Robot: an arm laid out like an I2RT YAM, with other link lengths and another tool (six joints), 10 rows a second.
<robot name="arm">
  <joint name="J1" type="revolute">
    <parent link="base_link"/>
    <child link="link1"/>
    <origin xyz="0 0 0.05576"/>
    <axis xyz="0 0 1"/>
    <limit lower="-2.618" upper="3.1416"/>
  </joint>
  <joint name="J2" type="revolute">
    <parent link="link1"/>
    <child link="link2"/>
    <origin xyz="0.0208 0.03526 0.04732" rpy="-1.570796 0 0"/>
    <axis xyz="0 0 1"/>
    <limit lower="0" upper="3.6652"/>
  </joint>
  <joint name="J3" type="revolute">
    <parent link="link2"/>
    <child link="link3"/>
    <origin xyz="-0.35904 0 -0.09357" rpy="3.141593 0 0"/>
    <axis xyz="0 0 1"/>
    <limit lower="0" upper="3.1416"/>
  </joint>
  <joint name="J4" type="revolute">
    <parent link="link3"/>
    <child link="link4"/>
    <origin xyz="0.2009 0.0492 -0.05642"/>
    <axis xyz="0 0 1"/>
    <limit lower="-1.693" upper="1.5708"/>
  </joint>
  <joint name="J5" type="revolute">
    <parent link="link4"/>
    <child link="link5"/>
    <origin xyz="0.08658 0.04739 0.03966" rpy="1.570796 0 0"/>
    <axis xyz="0 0 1"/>
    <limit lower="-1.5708" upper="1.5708"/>
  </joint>
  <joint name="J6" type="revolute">
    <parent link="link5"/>
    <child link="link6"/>
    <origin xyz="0.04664 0 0.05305" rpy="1.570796 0 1.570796"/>
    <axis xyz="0 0 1"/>
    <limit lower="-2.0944" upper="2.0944"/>
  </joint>
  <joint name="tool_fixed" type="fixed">
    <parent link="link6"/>
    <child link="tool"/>
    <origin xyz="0.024 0.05 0.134" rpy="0 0.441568 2.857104"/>
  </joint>
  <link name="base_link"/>
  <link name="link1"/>
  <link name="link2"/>
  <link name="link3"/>
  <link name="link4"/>
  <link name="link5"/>
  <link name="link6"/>
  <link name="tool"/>
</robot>
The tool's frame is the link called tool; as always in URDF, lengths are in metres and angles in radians.
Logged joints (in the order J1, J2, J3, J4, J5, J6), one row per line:
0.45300 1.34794 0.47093 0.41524 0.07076 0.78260
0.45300 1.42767 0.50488 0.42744 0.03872 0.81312
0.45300 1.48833 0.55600 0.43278 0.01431 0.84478
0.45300 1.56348 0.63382 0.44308 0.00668 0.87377
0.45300 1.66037 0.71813 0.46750 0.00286 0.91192
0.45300 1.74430 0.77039 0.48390 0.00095 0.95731
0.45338 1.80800 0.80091 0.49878 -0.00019 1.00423
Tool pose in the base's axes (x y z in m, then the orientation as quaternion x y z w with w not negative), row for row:
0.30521 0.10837 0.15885 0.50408 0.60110 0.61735 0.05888
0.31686 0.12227 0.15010 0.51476 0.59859 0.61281 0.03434
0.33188 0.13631 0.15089 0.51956 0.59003 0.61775 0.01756
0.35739 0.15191 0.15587 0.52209 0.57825 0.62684 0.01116
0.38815 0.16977 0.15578 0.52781 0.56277 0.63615 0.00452
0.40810 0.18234 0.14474 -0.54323 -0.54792 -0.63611 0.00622
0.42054 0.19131 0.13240 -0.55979 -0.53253 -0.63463 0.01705
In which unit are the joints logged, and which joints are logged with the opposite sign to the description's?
The joints are logged in radians. Opposite sign: none.
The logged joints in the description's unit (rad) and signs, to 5 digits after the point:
0.45300 1.34794 0.47093 0.41524 0.07076 0.78260
0.45300 1.42767 0.50488 0.42744 0.03872 0.81312
0.45300 1.48833 0.55600 0.43278 0.01431 0.84478
0.45300 1.56348 0.63382 0.44308 0.00668 0.87377
0.45300 1.66037 0.71813 0.46750 0.00286 0.91192
0.45300 1.74430 0.77039 0.48390 0.00095 0.95731
0.45338 1.80800 0.80091 0.49878 -0.00019 1.00423

